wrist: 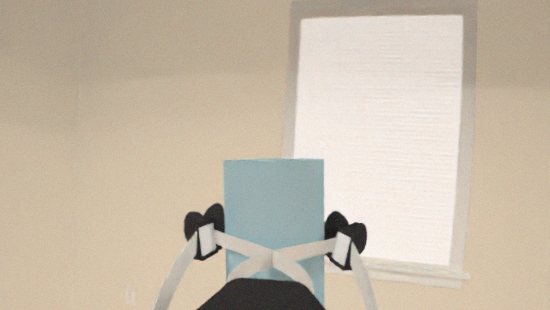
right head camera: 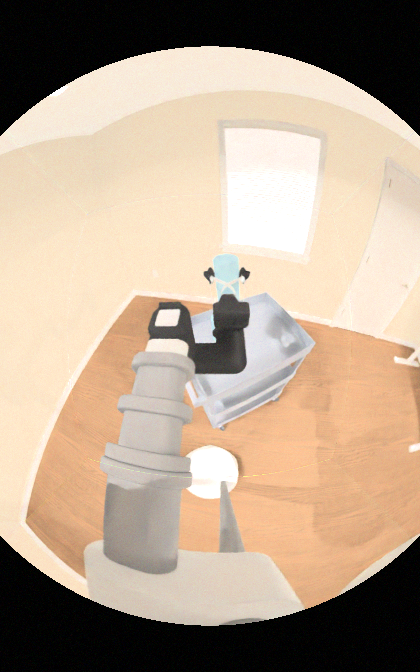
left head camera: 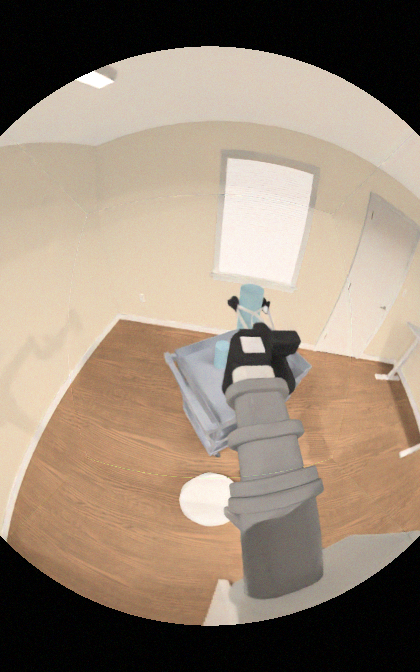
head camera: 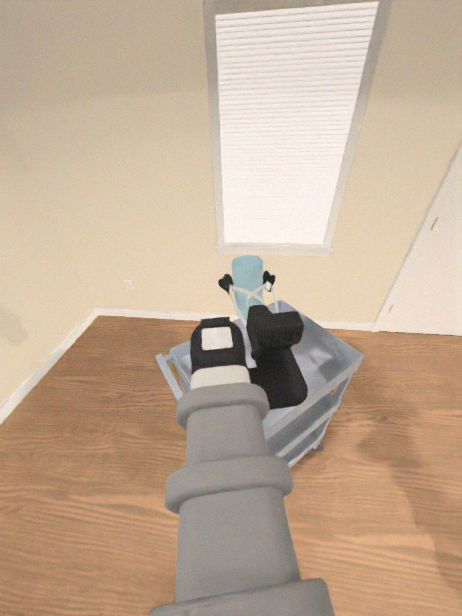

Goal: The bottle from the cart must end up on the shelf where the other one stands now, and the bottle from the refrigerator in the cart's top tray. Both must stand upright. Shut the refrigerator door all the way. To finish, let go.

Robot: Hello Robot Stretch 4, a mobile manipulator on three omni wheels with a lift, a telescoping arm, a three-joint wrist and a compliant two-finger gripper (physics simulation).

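Places are measured from the robot's base along level axes (x ahead, y down, z left), in centimetres.
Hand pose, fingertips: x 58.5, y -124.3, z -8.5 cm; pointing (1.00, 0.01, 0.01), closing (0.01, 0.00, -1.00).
Observation:
After its pixels a point has its place.
My gripper (head camera: 248,281) @[y -124.3, x 58.5, z -8.5 cm] (left head camera: 249,303) (right head camera: 227,275) (wrist: 276,225) @[y -124.3, x 58.5, z -8.5 cm] is shut on a light-blue bottle (head camera: 247,267) @[y -129.7, x 52.8, z -7.8 cm] (left head camera: 251,295) (right head camera: 226,264) (wrist: 274,200) @[y -127.4, x 51.8, z -8.4 cm]. It holds this bottle about upright above the cart, towards the wall side. The grey-blue cart (head camera: 320,387) @[y -83.6, x 50.8, z -33.3 cm] (left head camera: 197,367) (right head camera: 260,345) stands below the wrist. A second light-blue bottle (left head camera: 221,355) stands upright in the cart's top tray, near the handle end, in the left head view; the wrist hides most of it in the other head views. The refrigerator and its shelf do not show in these views.
A wall with a window (head camera: 285,150) @[y -142.7, x 177.5, z -52.8 cm] (left head camera: 265,220) (wrist: 375,140) @[y -138.6, x 177.9, z -51.1 cm] is behind the cart. A white door (left head camera: 365,290) (right head camera: 380,260) is at the right. White table legs (left head camera: 400,357) stand at the far right. A white round disc (left head camera: 206,499) (right head camera: 212,472) is on the near side of the cart.

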